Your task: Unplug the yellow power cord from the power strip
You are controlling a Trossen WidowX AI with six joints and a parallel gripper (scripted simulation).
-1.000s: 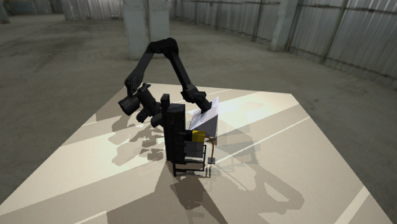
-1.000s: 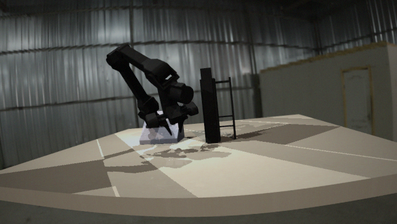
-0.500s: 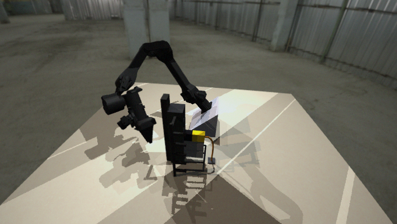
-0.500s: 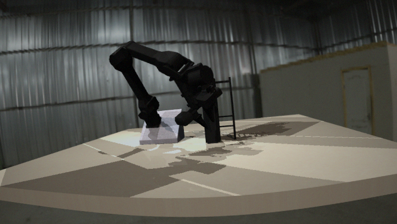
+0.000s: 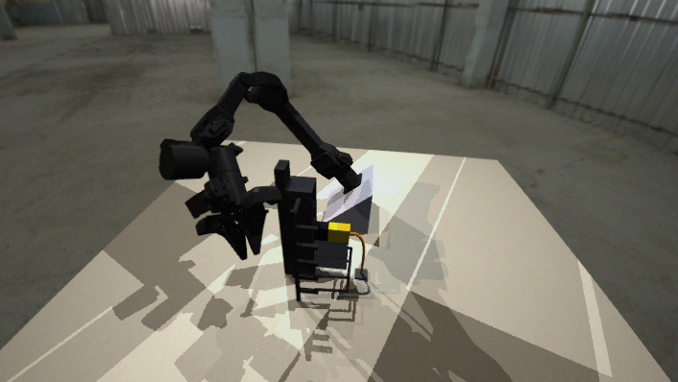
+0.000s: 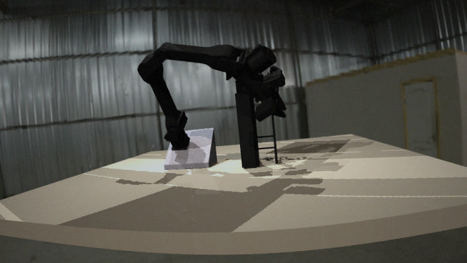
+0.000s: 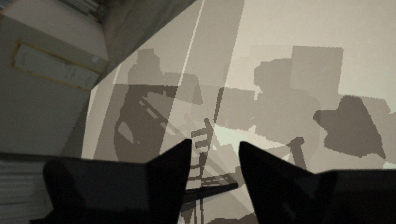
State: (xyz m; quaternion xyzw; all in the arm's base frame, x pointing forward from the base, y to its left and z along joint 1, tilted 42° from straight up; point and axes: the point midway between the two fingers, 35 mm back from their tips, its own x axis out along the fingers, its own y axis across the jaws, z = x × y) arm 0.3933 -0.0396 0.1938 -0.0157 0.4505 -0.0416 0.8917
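Right now my gripper tip is 13 cm past the yellow plug, 12 cm to the right of it and 3 cm above it. Also, from my gripper tip: grey anchor (14 cm behind, 20 cm to the left, 17 cm below).
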